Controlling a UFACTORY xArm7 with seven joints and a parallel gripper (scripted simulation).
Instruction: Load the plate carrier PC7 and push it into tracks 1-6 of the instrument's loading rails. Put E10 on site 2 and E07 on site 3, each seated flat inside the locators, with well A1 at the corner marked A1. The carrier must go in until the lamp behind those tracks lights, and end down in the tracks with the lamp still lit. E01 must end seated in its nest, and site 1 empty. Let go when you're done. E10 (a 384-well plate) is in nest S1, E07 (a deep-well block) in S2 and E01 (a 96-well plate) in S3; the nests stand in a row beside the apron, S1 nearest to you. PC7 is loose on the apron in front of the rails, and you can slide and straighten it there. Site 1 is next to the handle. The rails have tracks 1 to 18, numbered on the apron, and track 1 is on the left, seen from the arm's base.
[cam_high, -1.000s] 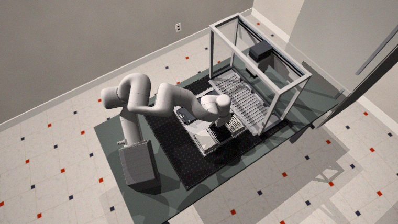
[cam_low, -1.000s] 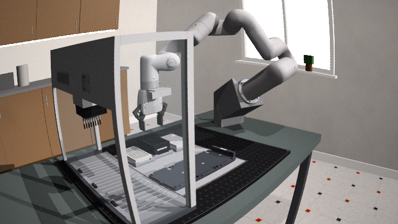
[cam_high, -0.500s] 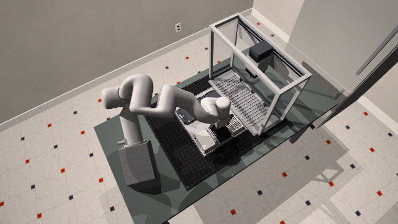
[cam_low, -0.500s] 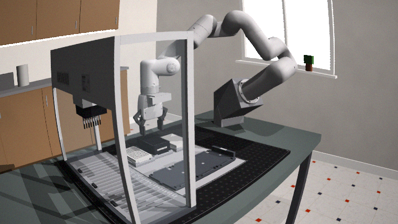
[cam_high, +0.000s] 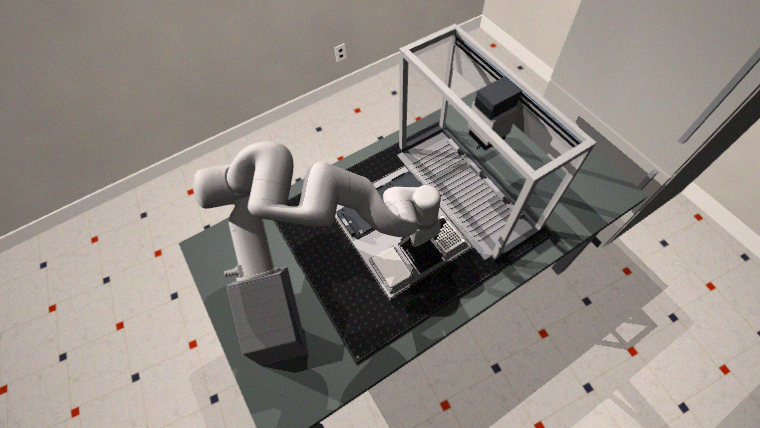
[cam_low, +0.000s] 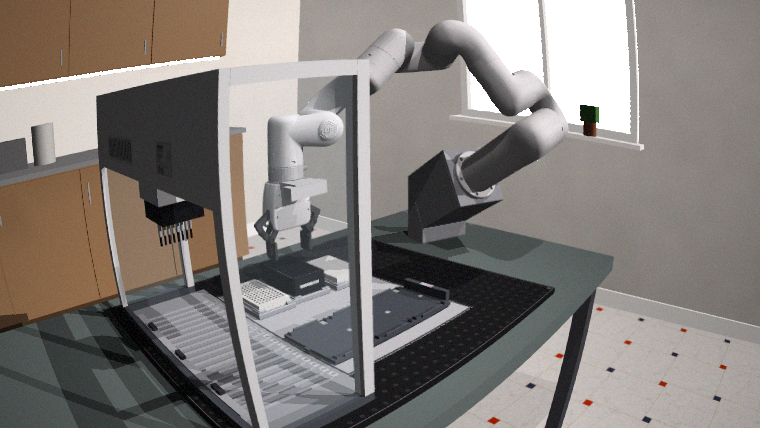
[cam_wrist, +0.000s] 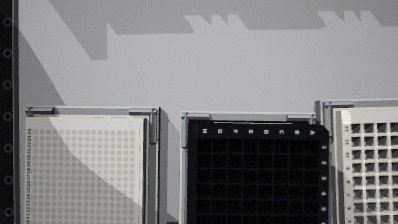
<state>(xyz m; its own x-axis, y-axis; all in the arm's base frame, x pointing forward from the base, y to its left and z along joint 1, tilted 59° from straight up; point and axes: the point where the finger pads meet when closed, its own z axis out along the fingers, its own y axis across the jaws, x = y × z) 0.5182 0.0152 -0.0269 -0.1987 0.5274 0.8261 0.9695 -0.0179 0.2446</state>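
Right now the nest S2 is 9 cm below my hand. From my hand the other things lie so: white 96-well plate E01 (10 cm ahead, 3 cm to the left, 7 cm below); then plate carrier PC7 (5 cm behind, 23 cm to the left, 8 cm below); then nest S1 (11 cm behind, 2 cm to the right, 9 cm below).
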